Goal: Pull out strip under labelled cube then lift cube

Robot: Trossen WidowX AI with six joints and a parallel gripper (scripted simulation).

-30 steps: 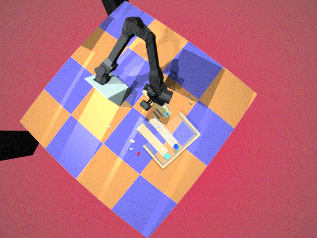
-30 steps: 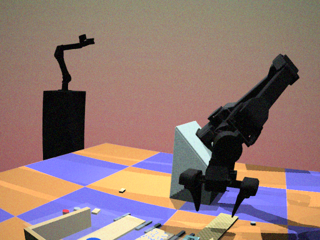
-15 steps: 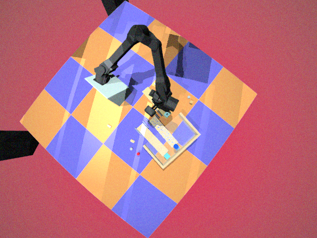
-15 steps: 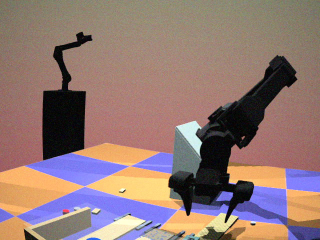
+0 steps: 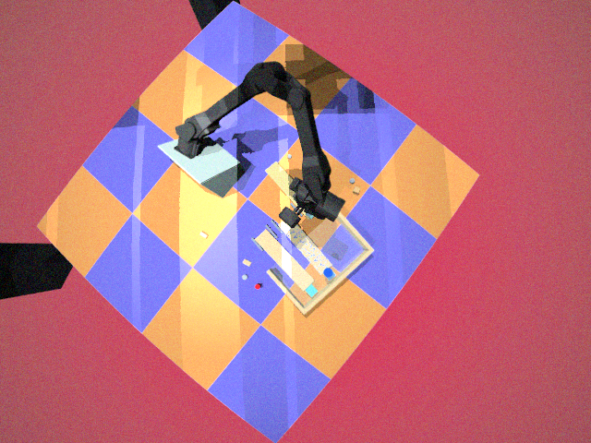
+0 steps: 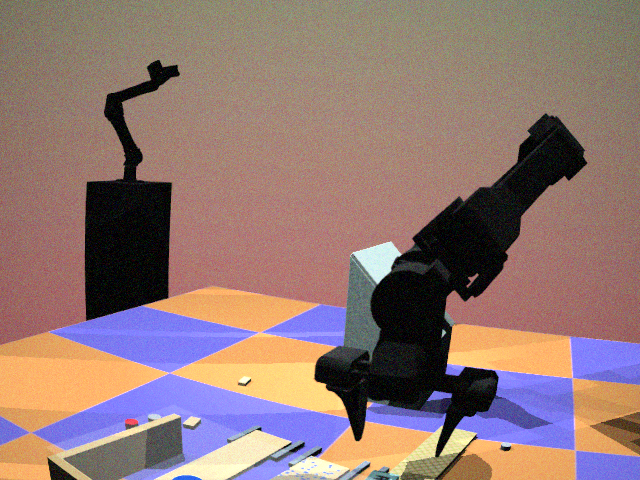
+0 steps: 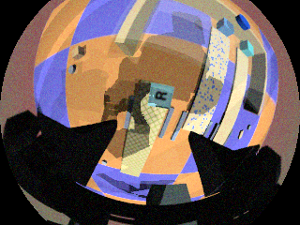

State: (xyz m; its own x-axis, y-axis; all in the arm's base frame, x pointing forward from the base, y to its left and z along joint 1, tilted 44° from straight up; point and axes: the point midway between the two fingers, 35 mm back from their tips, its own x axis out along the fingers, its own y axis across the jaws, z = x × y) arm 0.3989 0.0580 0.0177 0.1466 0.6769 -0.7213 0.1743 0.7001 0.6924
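The labelled cube lies 40 mm ahead of my gripper tip, 10 mm to the right of it and 40 mm below it. Round my gripper tip: blue cylinder (190 mm ahead, 160 mm to the right, 10 mm above); small red piece (10 mm ahead, 330 mm to the right, 50 mm below); strip (70 mm behind, 30 mm to the left, 50 mm below).
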